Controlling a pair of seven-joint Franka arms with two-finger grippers.
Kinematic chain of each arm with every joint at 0, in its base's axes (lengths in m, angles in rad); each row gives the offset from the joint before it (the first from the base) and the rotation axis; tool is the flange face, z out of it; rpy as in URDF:
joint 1: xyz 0 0 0.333 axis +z
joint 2: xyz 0 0 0 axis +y
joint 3: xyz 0 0 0.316 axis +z
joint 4: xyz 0.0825 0 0 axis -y
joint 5: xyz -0.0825 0 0.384 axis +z
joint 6: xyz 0 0 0 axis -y
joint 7: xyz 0.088 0 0 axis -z
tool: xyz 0 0 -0.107 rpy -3.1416 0 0
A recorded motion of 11 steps. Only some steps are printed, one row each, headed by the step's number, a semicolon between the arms.
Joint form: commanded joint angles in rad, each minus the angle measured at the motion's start. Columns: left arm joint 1, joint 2, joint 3, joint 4, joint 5, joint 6, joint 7; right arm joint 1, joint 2, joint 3, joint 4, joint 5, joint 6, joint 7.
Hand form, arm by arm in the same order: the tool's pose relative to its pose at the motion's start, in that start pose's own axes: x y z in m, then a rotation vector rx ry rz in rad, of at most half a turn. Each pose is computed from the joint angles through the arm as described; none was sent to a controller.
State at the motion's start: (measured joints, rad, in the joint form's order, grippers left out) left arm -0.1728 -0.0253 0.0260 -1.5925 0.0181 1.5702 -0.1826; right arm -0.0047 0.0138 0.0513 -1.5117 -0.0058 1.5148 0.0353
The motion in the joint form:
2: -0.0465 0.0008 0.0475 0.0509 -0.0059 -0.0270 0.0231; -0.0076 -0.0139 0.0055 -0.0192 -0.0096 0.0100 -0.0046
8: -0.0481 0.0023 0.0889 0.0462 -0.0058 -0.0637 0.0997; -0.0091 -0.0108 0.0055 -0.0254 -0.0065 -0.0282 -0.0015
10: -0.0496 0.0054 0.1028 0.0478 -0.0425 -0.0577 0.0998; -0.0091 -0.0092 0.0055 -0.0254 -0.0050 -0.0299 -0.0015
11: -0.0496 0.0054 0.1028 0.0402 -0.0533 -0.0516 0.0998; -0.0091 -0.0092 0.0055 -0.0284 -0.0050 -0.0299 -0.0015
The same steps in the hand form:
2: -0.0018 -0.0010 -0.0211 -0.0109 0.0215 0.0214; -0.0033 0.0021 0.0005 -0.0101 0.0050 -0.0021
8: -0.0017 -0.0231 -0.0144 -0.0053 -0.0214 0.0585; -0.0065 0.0027 0.0083 -0.0084 -0.0426 0.0024
10: 0.0002 -0.0254 -0.0140 -0.0422 -0.0210 0.0480; -0.0062 0.0026 0.0093 -0.0069 -0.0459 0.0023
11: 0.0006 -0.0241 -0.0110 -0.0528 -0.0236 0.0483; -0.0063 0.0026 0.0107 -0.0070 -0.0489 0.0023

